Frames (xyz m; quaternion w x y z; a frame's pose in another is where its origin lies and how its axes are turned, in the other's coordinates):
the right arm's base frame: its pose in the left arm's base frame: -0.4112 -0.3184 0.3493 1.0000 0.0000 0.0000 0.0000
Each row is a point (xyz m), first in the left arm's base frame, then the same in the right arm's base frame.
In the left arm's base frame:
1: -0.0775 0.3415 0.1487
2: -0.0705 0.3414 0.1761
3: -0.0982 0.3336 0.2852
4: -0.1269 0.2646 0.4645
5: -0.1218 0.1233 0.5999
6: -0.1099 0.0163 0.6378
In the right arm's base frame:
1: 0.3337 0.6599 -0.2006
2: 0.3407 0.6598 -0.1732
3: 0.3130 0.6520 -0.0641
4: 0.2843 0.5830 0.1152
5: 0.2894 0.4417 0.2506
6: 0.3013 0.3347 0.2885

